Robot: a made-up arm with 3 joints. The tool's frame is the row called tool.
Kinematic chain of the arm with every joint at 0, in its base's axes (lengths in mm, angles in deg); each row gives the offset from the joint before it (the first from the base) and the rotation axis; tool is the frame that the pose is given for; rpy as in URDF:
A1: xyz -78.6 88 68.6 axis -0.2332 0.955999 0.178
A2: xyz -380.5 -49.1 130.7 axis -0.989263 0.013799 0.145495
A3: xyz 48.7 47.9 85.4 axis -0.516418 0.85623 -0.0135
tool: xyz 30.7 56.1 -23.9 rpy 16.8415 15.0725 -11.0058
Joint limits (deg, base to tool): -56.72..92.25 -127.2..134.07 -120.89..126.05
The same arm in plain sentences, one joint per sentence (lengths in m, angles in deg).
The arm has three revolute joints in a row. What follows holds with every joint at zero, and every direction is one of the base frame's.
The first joint sits 0.0786 m along -x and 0.088 m along +y and 0.0686 m along +z from the base frame's origin and turns about the direction (-0.2332, 0.955999, 0.178), from -56.72 to 92.25 deg.
The second joint sits 0.3805 m along -x and 0.0491 m along -y and 0.1307 m along +z from the first joint and turns about the direction (-0.989263, 0.013799, 0.145495), from -127.2 to 134.07 deg.
The third joint sits 0.0487 m along +x and 0.0479 m along +y and 0.0854 m along +z from the second joint and turns about the direction (-0.516418, 0.85623, -0.0135), from -120.89 to 126.05 deg.
The tool frame, which is the frame that the pose is given for, sits 0.0307 m along +x and 0.0561 m along +y and 0.0239 m along -z from the third joint; its axes are the base frame's turned by roll 16.84, pitch 15.07 and yaw -11.01 deg (as in URDF: about the fixed x, then y, then z).

